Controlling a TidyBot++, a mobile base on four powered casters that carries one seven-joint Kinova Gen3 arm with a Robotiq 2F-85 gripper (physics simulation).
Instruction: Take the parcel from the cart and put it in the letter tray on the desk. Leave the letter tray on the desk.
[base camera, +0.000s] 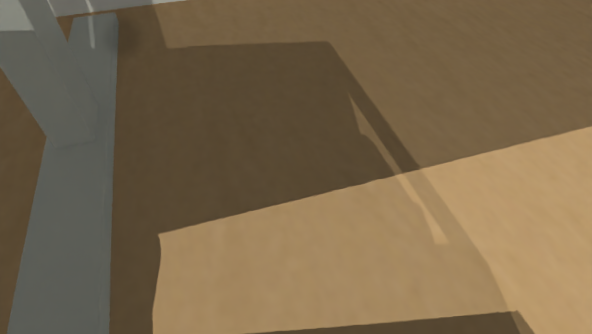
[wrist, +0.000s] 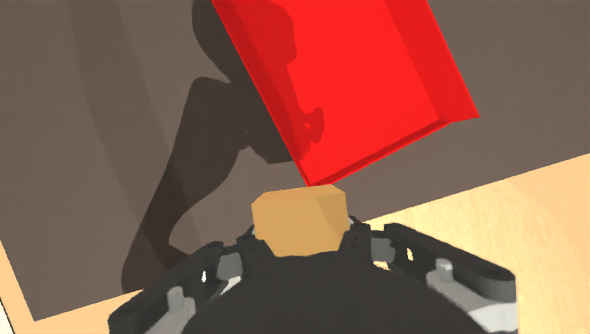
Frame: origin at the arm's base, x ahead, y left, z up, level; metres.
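Where they show: gripper, fingertip midpoint: (wrist: 302, 225).
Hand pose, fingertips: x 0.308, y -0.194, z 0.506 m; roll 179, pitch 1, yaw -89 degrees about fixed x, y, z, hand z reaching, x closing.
Things, the pixels of their centre, and the offset from my fingertips. "pt": a spot on its surface instead. Level surfaces: height alone.
- parcel, body centre: (wrist: 302, 226) 0.008 m ahead, 0.000 m left, 0.024 m up
- red letter tray, body centre: (wrist: 333, 54) 0.208 m ahead, 0.068 m right, 0.148 m down
- dark desk, its level: 0.183 m down
- grey desk leg, surface spot: (base camera: 65, 95) pt 0.155 m ahead, 0.432 m left, 0.802 m down
- wooden floor, its level: 0.903 m down
The parcel (wrist: 300, 222), a tan block, is held between the fingers of my gripper (wrist: 302, 225) at the bottom middle of the wrist view. The gripper is shut on it. The red letter tray (wrist: 360, 75) lies on the dark desk (wrist: 525, 60) at the top of the wrist view. Its near corner shows just above the parcel in the picture, and its far end is cut off by the top edge. The parcel is above the desk, outside the tray's outline in this view. The cart does not show in either view.
In the base camera view a grey desk leg (base camera: 65, 95) stands on a long grey foot (base camera: 70, 225) at the left, close by on the wooden floor (base camera: 300, 260). A pale wall edge shows at the top left. The desk's near edge crosses the wrist view, with wooden floor beyond it.
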